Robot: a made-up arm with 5 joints. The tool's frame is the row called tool. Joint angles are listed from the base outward.
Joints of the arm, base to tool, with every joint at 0 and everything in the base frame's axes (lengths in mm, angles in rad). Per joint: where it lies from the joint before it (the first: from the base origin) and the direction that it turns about. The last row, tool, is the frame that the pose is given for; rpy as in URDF.
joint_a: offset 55 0 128 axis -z
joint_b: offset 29 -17 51 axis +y
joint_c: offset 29 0 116 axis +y
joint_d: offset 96 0 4 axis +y
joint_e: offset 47 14 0 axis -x
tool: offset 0 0 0 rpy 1.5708 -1.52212 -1.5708
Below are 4 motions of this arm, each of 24 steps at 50 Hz.
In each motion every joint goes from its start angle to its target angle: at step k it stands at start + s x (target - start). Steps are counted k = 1, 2, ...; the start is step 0. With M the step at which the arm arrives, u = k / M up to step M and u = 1 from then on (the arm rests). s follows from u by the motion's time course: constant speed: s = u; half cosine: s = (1 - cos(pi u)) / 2; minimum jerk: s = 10 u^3 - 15 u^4 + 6 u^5.
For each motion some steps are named. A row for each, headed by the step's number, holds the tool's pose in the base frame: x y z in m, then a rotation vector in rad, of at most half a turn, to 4 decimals.
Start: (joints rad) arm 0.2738 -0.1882 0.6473 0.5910 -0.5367
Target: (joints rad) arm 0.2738 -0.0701 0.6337 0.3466 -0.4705
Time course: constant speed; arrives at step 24
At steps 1, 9, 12, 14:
1: 0.1963 -0.0428 0.2184 0.0835 -0.5362 -0.8361
9: 0.2013 -0.0442 0.2161 0.0843 -0.5837 -0.8108
12: 0.2031 -0.0447 0.2152 0.0843 -0.6015 -0.8014
14: 0.2043 -0.0450 0.2147 0.0842 -0.6133 -0.7950

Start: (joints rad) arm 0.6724 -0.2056 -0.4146 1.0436 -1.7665
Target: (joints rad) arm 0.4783 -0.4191 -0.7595 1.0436 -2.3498
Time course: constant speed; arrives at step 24
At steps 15, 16, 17, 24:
15: 0.1520 -0.0631 0.3760 1.4219 -1.3419 -2.0620
16: 0.1500 -0.0608 0.3781 1.4675 -1.3407 -2.0514
17: 0.1480 -0.0586 0.3802 1.5133 -1.3383 -2.0402
24: 0.1316 -0.0431 0.3933 1.8381 -1.2866 -1.9424

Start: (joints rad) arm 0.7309 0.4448 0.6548 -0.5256 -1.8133
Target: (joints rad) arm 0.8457 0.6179 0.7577 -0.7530 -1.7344
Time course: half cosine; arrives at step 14
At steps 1, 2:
1: 0.1955 -0.1303 0.1616 0.7001 -1.1061 -2.3172
2: 0.1947 -0.1307 0.1606 0.6952 -1.1070 -2.3193

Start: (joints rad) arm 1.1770 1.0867 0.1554 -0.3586 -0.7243
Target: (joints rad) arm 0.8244 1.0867 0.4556 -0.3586 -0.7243
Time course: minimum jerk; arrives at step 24
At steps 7, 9, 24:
7: 0.1405 -0.1852 0.0786 -0.1299 -0.7339 -1.8221
9: 0.1462 -0.1771 0.0765 -0.1067 -0.6897 -1.7889
24: 0.1680 -0.1266 0.0680 -0.0111 -0.4309 -1.5755

